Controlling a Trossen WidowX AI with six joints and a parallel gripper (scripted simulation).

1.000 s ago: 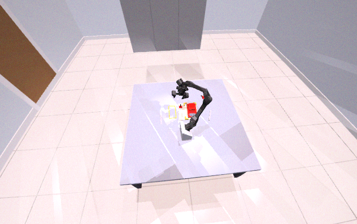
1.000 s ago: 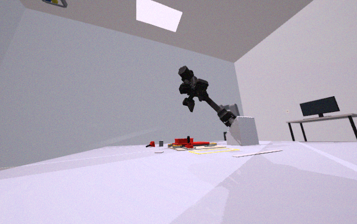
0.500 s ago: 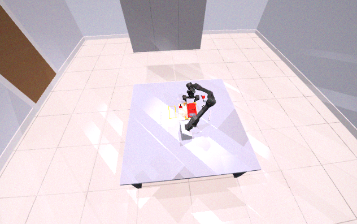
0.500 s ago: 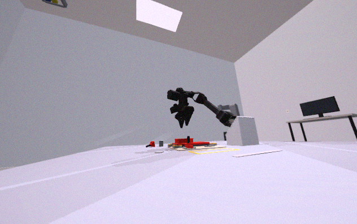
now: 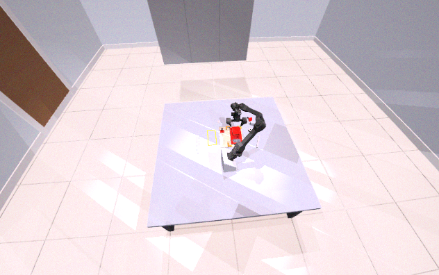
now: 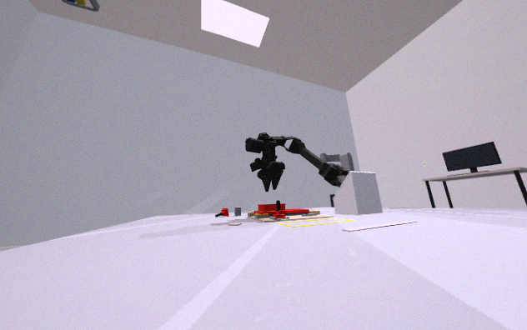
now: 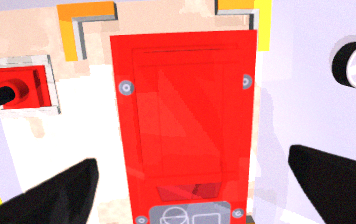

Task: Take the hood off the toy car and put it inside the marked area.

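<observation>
The red hood is 60 mm below my gripper tip. Round my gripper tip: thin white strip (370 mm to the left, 100 mm below, 100 mm behind).
</observation>
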